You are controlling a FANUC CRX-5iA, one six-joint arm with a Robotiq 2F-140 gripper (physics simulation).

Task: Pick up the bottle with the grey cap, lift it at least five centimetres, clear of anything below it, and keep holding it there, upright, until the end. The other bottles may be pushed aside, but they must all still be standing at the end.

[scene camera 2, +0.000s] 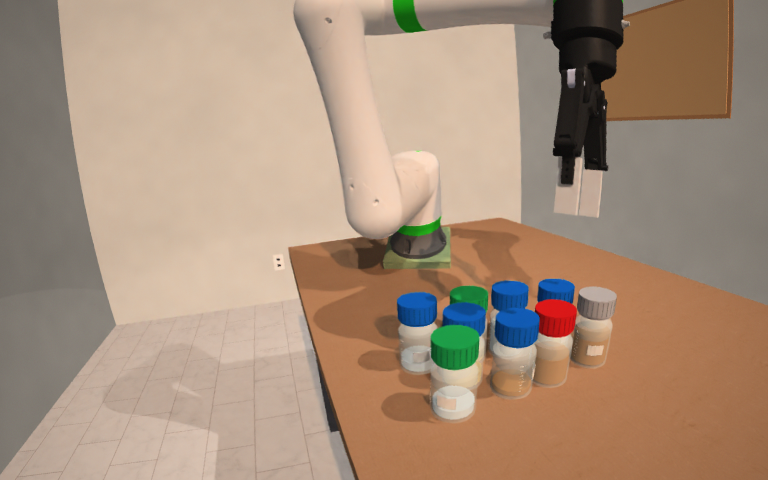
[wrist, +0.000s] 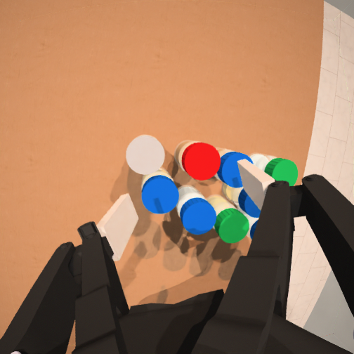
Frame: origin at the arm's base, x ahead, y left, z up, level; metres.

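Where they show: gripper, fingertip midpoint: (scene camera 2: pixel 578 215); arm's base, link origin: (scene camera 2: pixel 418 243).
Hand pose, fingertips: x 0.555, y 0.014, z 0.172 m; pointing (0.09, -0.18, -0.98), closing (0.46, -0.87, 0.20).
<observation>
Each offset is from my fingertips to the top centre of the thing. Level surfaces: height alone.
The bottle with the grey cap @(dx +0.015, dy +0.038, dz -0.112 m) (scene camera 2: pixel 592 331) (wrist: pixel 145 154) stands upright on the table, at the right end of the group in the scene view and at the group's upper left in the wrist view. It holds brown contents and has a small pale label. My gripper (scene camera 2: pixel 578 192) (wrist: pixel 185 191) is open and empty, pointing down high above the table. In the wrist view the grey cap lies beyond the line between the two pale finger pads, nearer the left pad.
The red-capped bottle @(dx +0.018, dy -0.045, dz -0.112 m) (scene camera 2: pixel 552 345) (wrist: pixel 201 161) and a blue-capped bottle @(dx -0.041, dy +0.008, dz -0.112 m) (scene camera 2: pixel 555 291) (wrist: pixel 160 194) stand close to the grey-capped one. Several more blue-capped bottles and two green-capped ones, including the front one @(dx +0.019, dy -0.191, dz -0.112 m) (scene camera 2: pixel 454 373) (wrist: pixel 282 172), stand upright on the brown table @(dz -0.217 m) (scene camera 2: pixel 651 418) (wrist: pixel 75 90).
</observation>
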